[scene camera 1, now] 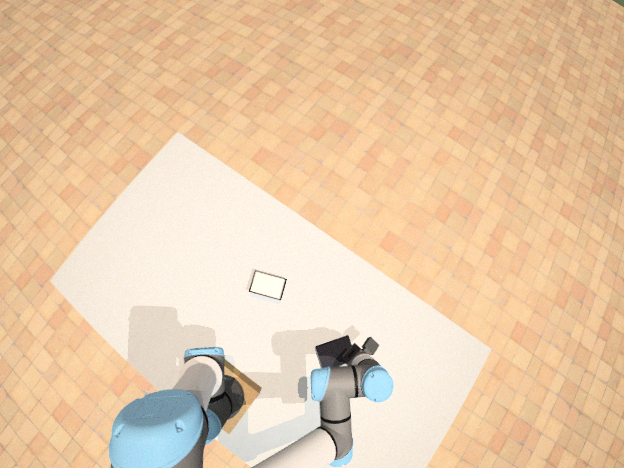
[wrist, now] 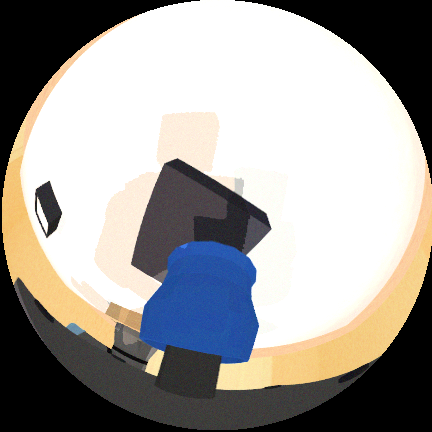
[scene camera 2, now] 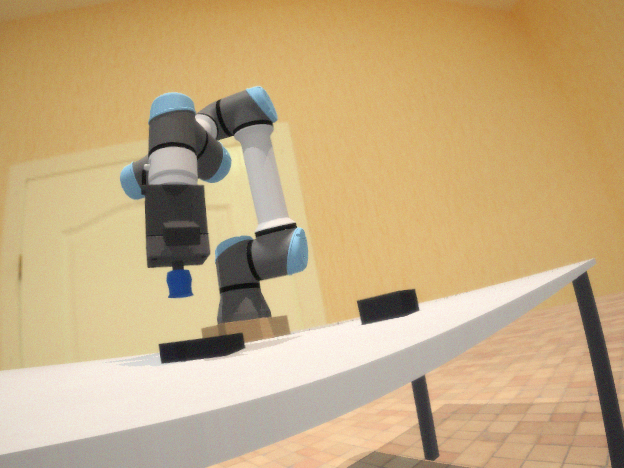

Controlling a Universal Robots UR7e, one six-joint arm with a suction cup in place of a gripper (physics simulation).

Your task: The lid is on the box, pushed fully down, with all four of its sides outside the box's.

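Frame: origin at the arm's base, x left, y ahead, z down, level; millimetres.
Where they show: end effector, tool point: (wrist: 210, 276) (scene camera 2: 181, 296); arm's base, origin of the base link: (scene camera 1: 223, 396) (wrist: 137, 334) (scene camera 2: 244, 321).
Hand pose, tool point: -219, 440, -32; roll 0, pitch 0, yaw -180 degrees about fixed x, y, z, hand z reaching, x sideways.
Each offset is from my tool point to the top centre of the thing, as dx, dy, dz.
The lid {+33, -48, +60} (scene camera 1: 333, 349) (scene camera 2: 201, 347) (wrist: 175, 210) is a flat black rectangle with a closed top, lying on the table, apart from the box. The box {+397, -51, +39} (scene camera 1: 283, 289) (scene camera 2: 389, 306) (wrist: 50, 200) is black-walled and upright, with a white inside showing in scene camera 1; it stands farther along the table. My gripper (scene camera 2: 179, 296) (wrist: 212, 247), a blue suction cup, points down and hangs clearly above the lid's level, touching nothing. It is open, with nothing on it. In the wrist view the cup hides the lid's near corner; in scene camera 1 the cup is hidden by the wrist parts.
The white table (scene camera 1: 176, 226) (scene camera 2: 302, 403) carries both objects. The arm's base stands on a wooden block (scene camera 1: 252, 388) (scene camera 2: 277, 327) at the table's edge. The forearm and wrist reach along that side, beside the lid. Arm shadows fall on the table.
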